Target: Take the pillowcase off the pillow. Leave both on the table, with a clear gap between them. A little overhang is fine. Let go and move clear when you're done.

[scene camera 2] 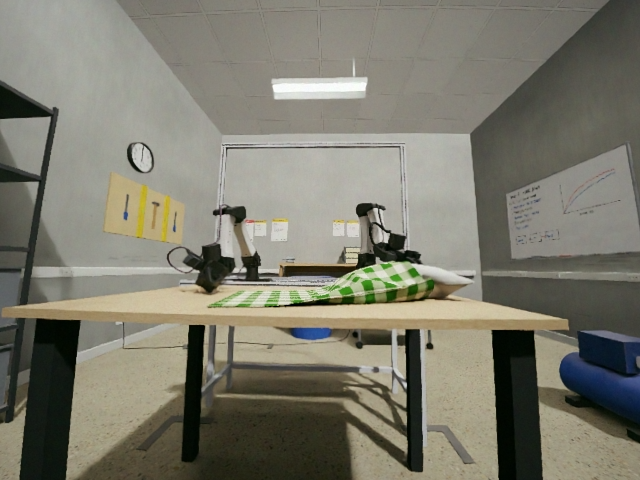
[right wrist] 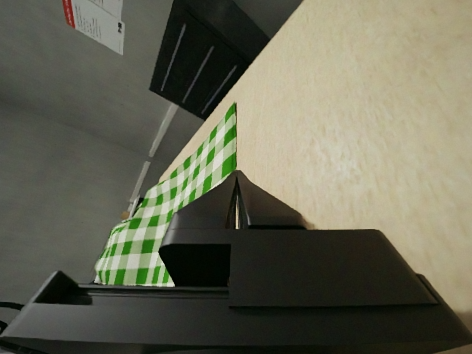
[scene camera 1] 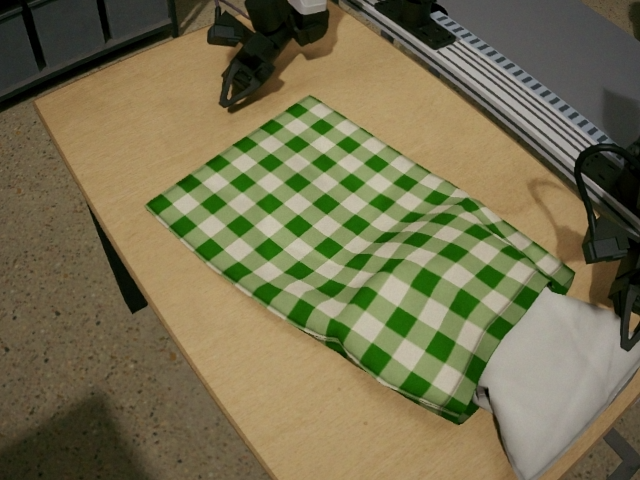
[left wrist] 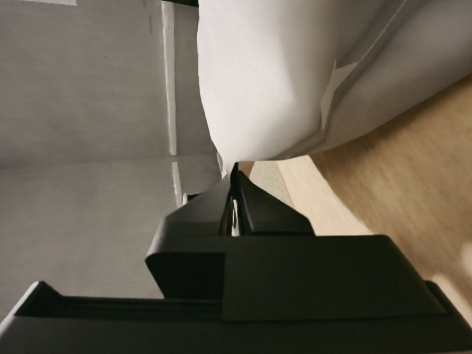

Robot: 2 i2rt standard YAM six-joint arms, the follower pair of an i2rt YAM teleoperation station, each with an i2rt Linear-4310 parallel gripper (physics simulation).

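The green-and-white checked pillowcase [scene camera 1: 310, 206] [scene camera 2: 382, 284] [right wrist: 145, 235] lies on the table, flat at its closed end and raised towards its open end. The white pillow [scene camera 1: 558, 372] [scene camera 2: 447, 279] [left wrist: 260, 90] sticks out of the mouth at the lower right in scene camera 1; the rest is hidden inside. My left gripper [scene camera 1: 627, 343] [left wrist: 235, 177] is shut on the pillow's exposed end, with white cloth reaching its fingertips in the left wrist view. My right gripper [scene camera 1: 224, 104] [scene camera 2: 209, 289] [right wrist: 236, 176] is shut and empty, low over the table, apart from the pillowcase's closed end.
The wooden table [scene camera 1: 118, 139] [scene camera 2: 129, 308] has its right edge close to the exposed pillow end in scene camera 1. The metal mounting rail [scene camera 1: 496, 93] runs along the arms' side. A dark shelf rack [scene camera 2: 47, 155] stands at the left in scene camera 2.
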